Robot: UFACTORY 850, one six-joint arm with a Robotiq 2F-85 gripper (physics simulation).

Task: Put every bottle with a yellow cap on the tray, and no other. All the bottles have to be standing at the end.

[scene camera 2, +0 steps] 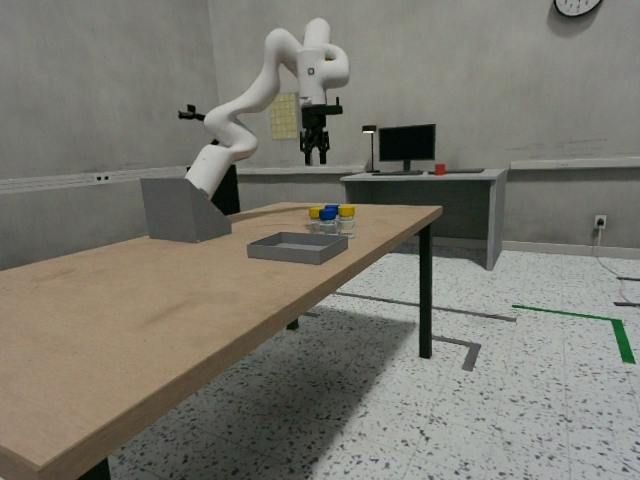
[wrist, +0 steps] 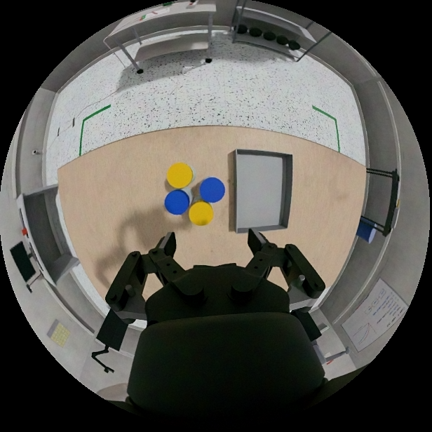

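Note:
Four clear bottles stand upright in a tight cluster. One yellow-capped bottle [scene camera 2: 346, 210] [wrist: 179, 175] is at the cluster's right in the scene view; the other yellow-capped bottle [scene camera 2: 315, 212] [wrist: 201, 213] is at its left. A blue-capped bottle [scene camera 2: 327, 214] [wrist: 212, 190] is on the tray's side, and another blue-capped bottle [scene camera 2: 331, 206] [wrist: 177, 202] is at the back, partly hidden in the scene view. The grey tray [scene camera 2: 283, 253] [wrist: 260, 190] is beside them and holds no bottle. My gripper [scene camera 2: 315, 161] [wrist: 211, 237] is open and empty, pointing down high above the table.
The wooden table [scene camera 2: 170, 289] [wrist: 325, 190] bears the bottles and tray. The grey robot base block [scene camera 2: 173, 211] stands at its left side in the scene view. A desk [scene camera 2: 423, 176] with a monitor [scene camera 2: 407, 143] stands behind the table.

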